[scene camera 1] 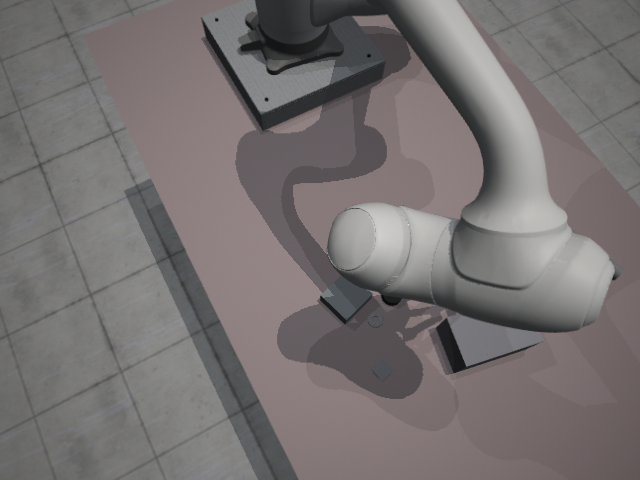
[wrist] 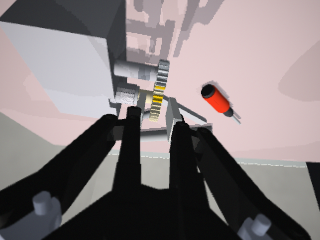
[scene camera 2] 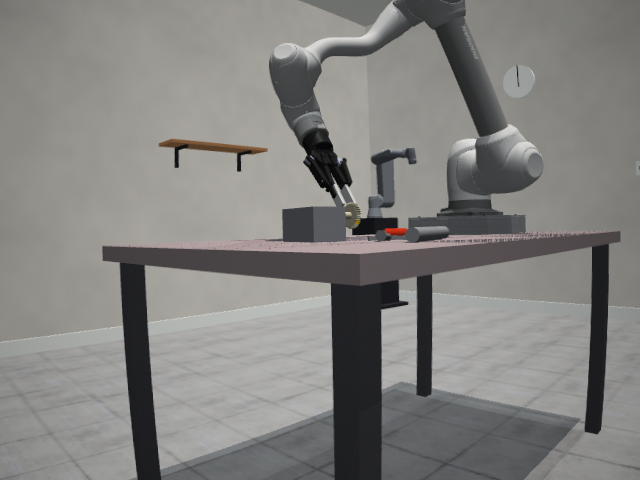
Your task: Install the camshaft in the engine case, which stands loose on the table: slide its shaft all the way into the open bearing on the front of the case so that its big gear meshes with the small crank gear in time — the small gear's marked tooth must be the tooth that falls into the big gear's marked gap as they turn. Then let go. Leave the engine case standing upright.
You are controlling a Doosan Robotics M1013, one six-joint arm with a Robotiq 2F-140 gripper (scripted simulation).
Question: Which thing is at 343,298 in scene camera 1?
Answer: A grey block.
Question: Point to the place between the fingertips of the gripper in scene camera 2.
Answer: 347,207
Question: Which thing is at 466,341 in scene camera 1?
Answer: A grey engine case.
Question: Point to a grey engine case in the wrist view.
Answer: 75,58
